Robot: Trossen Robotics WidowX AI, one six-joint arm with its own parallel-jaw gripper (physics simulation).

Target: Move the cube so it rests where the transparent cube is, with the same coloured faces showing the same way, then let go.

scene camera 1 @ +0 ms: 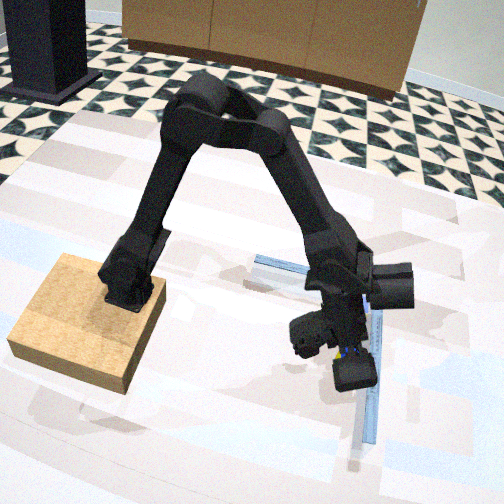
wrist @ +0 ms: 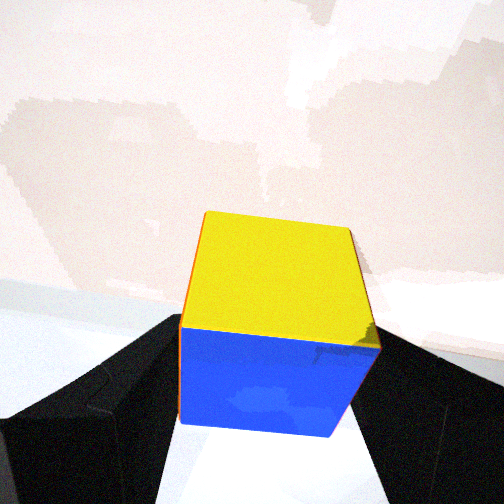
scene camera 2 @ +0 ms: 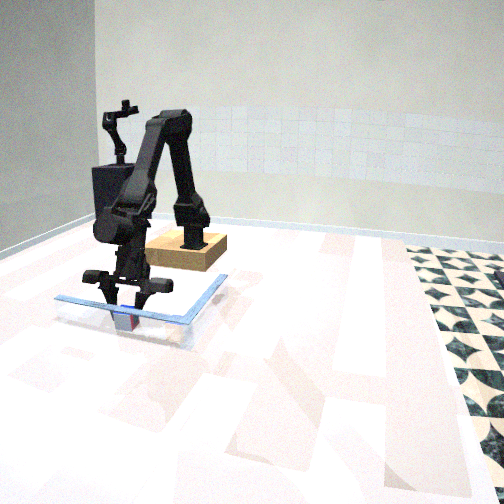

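Note:
In the wrist view the cube (wrist: 272, 325) fills the centre, yellow face up and blue face toward the camera, with a thin red edge on its left. It sits between my gripper (wrist: 268, 420) fingers, which press on both its sides. In scene camera 1 the gripper (scene camera 1: 335, 357) is low over the table and the cube (scene camera 1: 347, 352) is mostly hidden between the fingers. In scene camera 2 the gripper (scene camera 2: 126, 305) holds the cube (scene camera 2: 125, 322) at the table surface, a red face showing. I cannot make out the transparent cube.
A wooden block (scene camera 1: 88, 320) carries the arm's base at the left. A light blue L-shaped strip (scene camera 1: 371, 390) lies on the table by the gripper; it also shows in scene camera 2 (scene camera 2: 180, 312). Wooden cabinets (scene camera 1: 270, 35) stand far behind.

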